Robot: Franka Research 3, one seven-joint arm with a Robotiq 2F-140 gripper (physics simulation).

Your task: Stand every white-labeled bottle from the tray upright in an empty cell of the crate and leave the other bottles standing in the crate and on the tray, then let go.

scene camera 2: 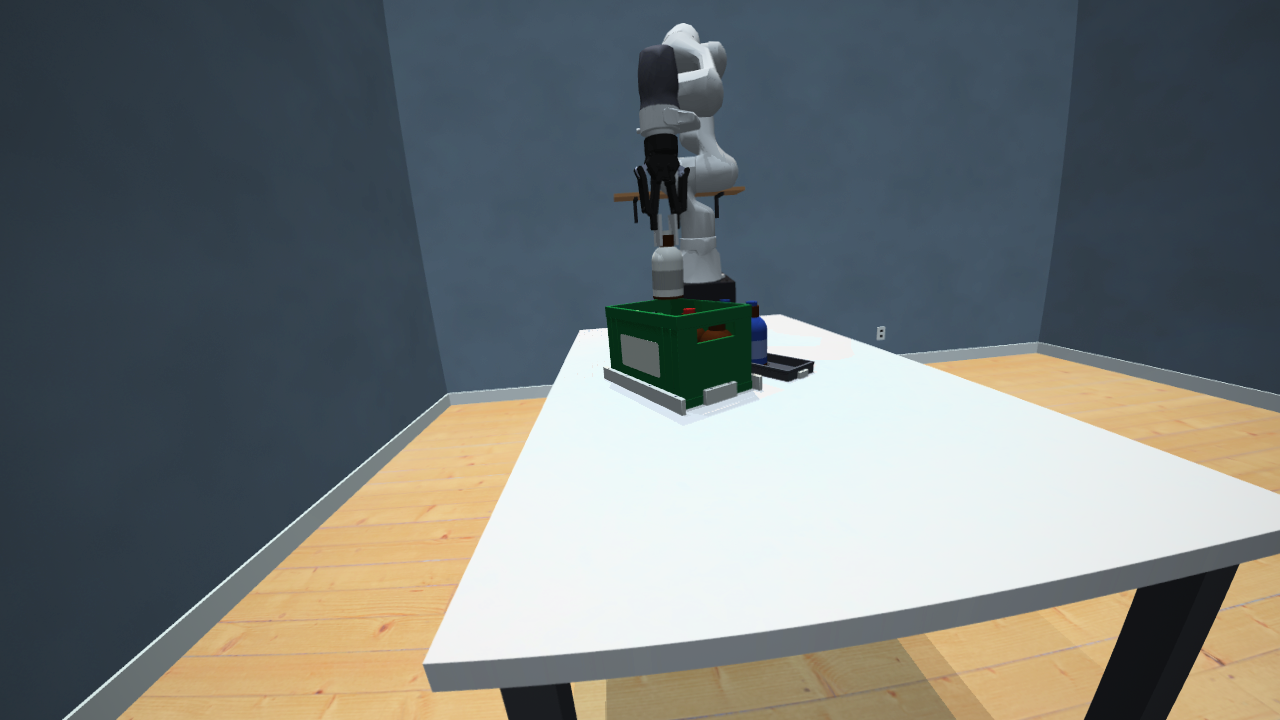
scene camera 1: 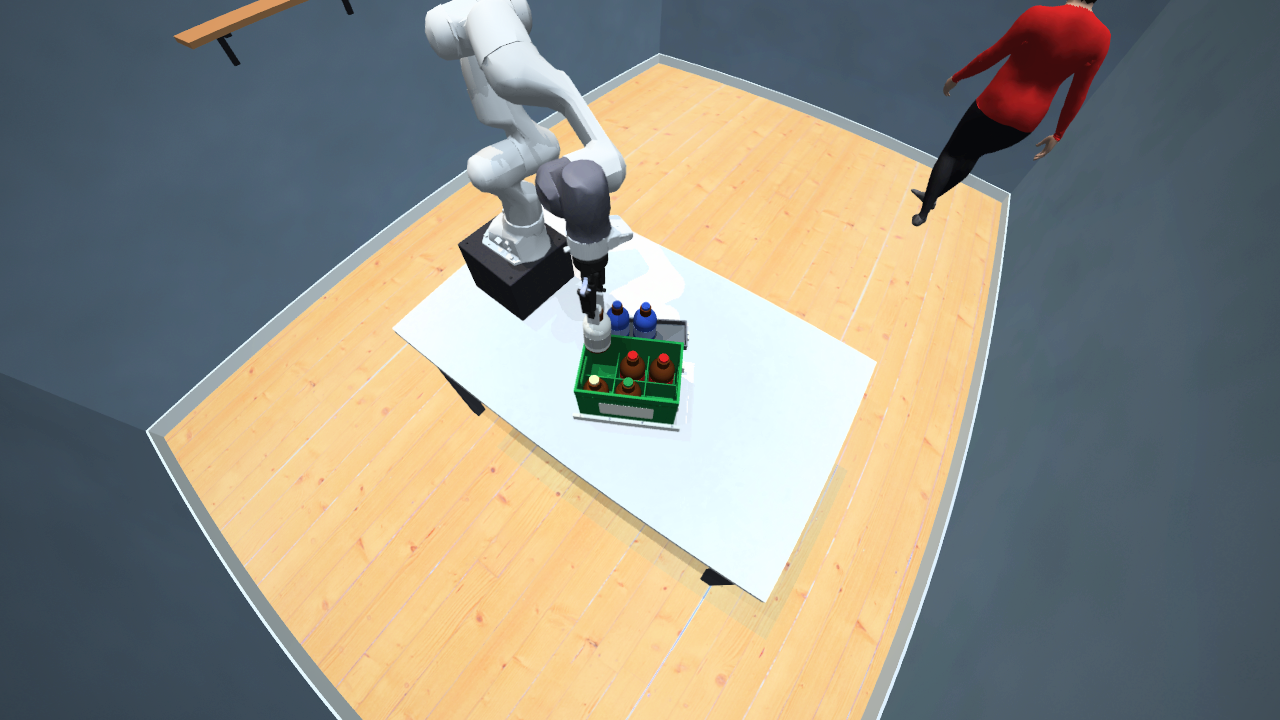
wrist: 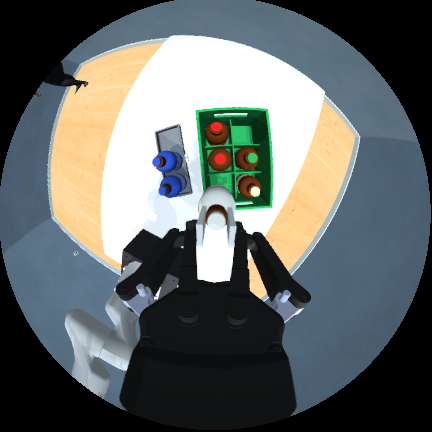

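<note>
A white-bodied bottle (scene camera 1: pixel 597 334) (scene camera 2: pixel 666 271) (wrist: pixel 217 194) with a brown neck and pale cap hangs upright. My gripper (scene camera 2: pixel 666 234) (wrist: pixel 216 214) is shut on its neck. The bottle's base is slightly above the rim of the green crate (scene camera 1: pixel 584 406) (scene camera 2: pixel 725 368) (wrist: pixel 270 150), near its back left corner in scene camera 1. Two red-capped brown bottles (wrist: pixel 216 131) (wrist: pixel 220 159), a green-capped one (wrist: pixel 247 158) and a cream-capped one (wrist: pixel 249 186) stand in the crate. One empty cell is diagonally opposite the bottle; another, beside the cream-capped bottle, is partly hidden by the held bottle.
Two blue bottles (scene camera 1: pixel 617 319) (scene camera 1: pixel 645 322) (wrist: pixel 167 161) (wrist: pixel 172 186) stand on the grey tray (scene camera 1: pixel 673 333) (wrist: pixel 168 136) behind the crate. Light strips border the crate's base on the white table (scene camera 1: pixel 760 429) (scene camera 2: pixel 805 519). A person in red (scene camera 1: pixel 1029 71) walks on the floor beyond the table.
</note>
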